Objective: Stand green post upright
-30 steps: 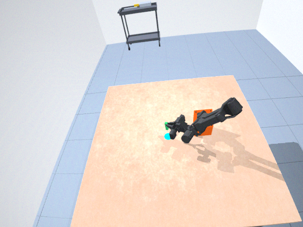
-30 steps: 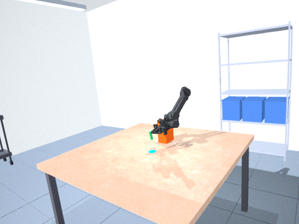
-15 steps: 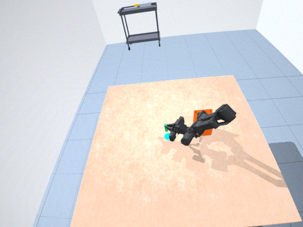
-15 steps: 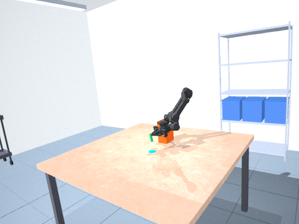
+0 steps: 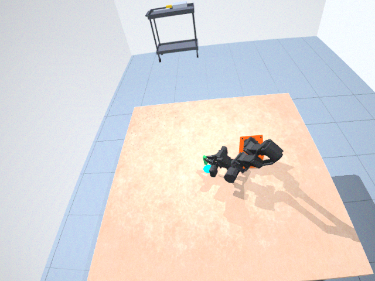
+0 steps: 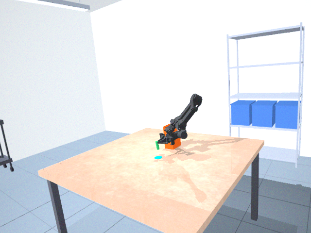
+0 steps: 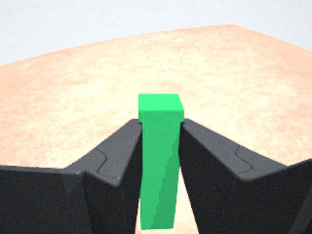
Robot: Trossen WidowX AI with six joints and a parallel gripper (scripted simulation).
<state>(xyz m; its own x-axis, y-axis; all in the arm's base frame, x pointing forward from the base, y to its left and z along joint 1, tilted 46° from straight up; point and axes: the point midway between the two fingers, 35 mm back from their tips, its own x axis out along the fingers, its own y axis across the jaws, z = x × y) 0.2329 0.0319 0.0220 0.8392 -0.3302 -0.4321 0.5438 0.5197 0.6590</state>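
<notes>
Right now the cyan circle is 1 cm behind my gripper tip, 1 cm to the right of it and 13 cm below it. From my gripper tip the other things lie so: green post (2 cm below).
</notes>
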